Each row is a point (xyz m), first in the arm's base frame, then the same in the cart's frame.
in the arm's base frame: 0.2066 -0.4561 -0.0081
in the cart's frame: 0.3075 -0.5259 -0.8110
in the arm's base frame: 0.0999 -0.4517 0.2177
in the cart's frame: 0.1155 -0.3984 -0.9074
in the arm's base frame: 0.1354 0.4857 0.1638
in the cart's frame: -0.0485 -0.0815 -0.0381
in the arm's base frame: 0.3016 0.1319 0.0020
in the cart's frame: 0.1469 -0.3884 -0.2541
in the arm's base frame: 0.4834 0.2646 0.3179
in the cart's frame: -0.2226 -0.4654 -0.1648
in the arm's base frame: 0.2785 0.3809 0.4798
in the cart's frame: -0.3570 -0.2134 -0.1751
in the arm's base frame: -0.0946 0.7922 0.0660
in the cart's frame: 0.0272 0.2336 0.1885
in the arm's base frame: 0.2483 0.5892 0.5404
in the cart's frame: -0.4540 -0.0990 -0.0154
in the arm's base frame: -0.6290 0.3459 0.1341
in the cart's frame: 0.1789 0.5624 -0.4101
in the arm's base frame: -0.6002 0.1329 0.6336
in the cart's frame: -0.2548 0.5170 -0.7349
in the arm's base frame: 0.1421 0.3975 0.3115
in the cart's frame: -0.1708 -0.1029 -0.1574
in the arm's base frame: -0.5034 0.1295 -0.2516
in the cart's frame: 0.5656 0.3172 -0.4521
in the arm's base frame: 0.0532 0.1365 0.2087
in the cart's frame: 0.0042 -0.1333 -0.3921
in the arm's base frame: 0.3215 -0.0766 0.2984
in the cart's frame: -0.0929 -0.4491 -0.5197
